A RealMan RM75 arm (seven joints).
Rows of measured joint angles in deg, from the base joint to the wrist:
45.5, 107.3, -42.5, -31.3, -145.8, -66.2, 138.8
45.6, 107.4, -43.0, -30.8, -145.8, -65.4, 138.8
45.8, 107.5, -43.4, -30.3, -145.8, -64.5, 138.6
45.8, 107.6, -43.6, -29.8, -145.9, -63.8, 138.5
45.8, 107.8, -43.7, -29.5, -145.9, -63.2, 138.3
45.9, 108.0, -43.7, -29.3, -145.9, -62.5, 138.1
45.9, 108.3, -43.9, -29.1, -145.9, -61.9, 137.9
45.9, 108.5, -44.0, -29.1, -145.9, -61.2, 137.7
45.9, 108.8, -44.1, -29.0, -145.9, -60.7, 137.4
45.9, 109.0, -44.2, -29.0, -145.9, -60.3, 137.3
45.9, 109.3, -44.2, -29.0, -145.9, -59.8, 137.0
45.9, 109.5, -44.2, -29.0, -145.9, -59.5, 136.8
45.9, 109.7, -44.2, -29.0, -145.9, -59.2, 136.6
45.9, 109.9, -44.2, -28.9, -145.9, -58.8, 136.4
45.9, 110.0, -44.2, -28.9, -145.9, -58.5, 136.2
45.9, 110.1, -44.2, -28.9, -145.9, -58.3, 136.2
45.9, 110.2, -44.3, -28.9, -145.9, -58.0, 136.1
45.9, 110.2, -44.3, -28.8, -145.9, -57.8, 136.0
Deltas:
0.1, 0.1, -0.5, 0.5, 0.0, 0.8, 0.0
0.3, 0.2, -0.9, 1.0, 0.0, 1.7, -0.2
0.3, 0.3, -1.1, 1.5, -0.1, 2.4, -0.3
0.3, 0.5, -1.2, 1.8, -0.1, 3.0, -0.5
0.4, 0.7, -1.2, 2.0, -0.1, 3.7, -0.7
0.4, 1.0, -1.4, 2.2, -0.1, 4.3, -0.9
0.4, 1.2, -1.5, 2.2, -0.1, 5.0, -1.1
0.4, 1.5, -1.6, 2.3, -0.1, 5.5, -1.4
0.4, 1.7, -1.7, 2.3, -0.1, 5.9, -1.5
0.4, 2.0, -1.7, 2.3, -0.1, 6.4, -1.8
0.4, 2.2, -1.7, 2.3, -0.1, 6.7, -2.0
0.4, 2.4, -1.7, 2.3, -0.1, 7.0, -2.2
0.4, 2.6, -1.7, 2.4, -0.1, 7.4, -2.4
0.4, 2.7, -1.7, 2.4, -0.1, 7.7, -2.6
0.4, 2.8, -1.7, 2.4, -0.1, 7.9, -2.6
0.4, 2.9, -1.8, 2.4, -0.1, 8.2, -2.7
0.4, 2.9, -1.8, 2.5, -0.1, 8.4, -2.8

